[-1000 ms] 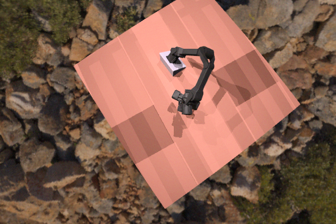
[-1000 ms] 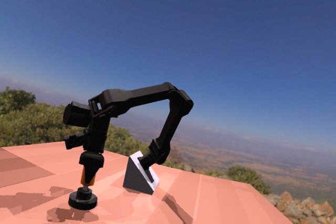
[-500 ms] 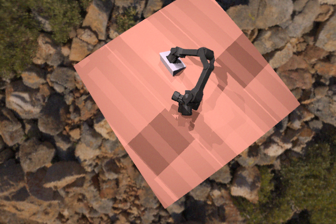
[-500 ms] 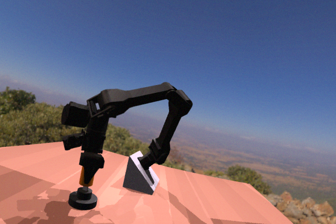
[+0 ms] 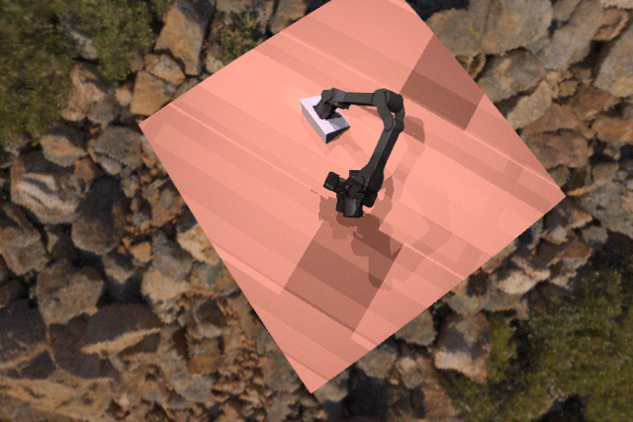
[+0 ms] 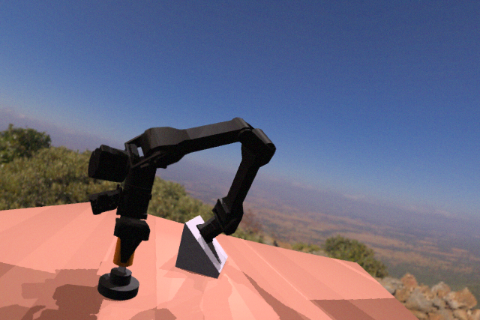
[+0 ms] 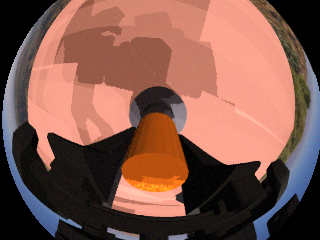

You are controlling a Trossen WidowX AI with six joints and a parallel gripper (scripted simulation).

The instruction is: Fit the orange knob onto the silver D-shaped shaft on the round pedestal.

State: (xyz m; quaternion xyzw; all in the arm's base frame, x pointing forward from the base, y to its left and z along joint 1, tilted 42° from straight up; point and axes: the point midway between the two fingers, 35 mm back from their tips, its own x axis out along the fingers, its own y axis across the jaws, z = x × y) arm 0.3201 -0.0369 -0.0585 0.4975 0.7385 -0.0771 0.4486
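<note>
Now: the orange knob 3 cm above my gripper tip. Also, from my gripper tip: round black pedestal: 4 cm below.
</note>
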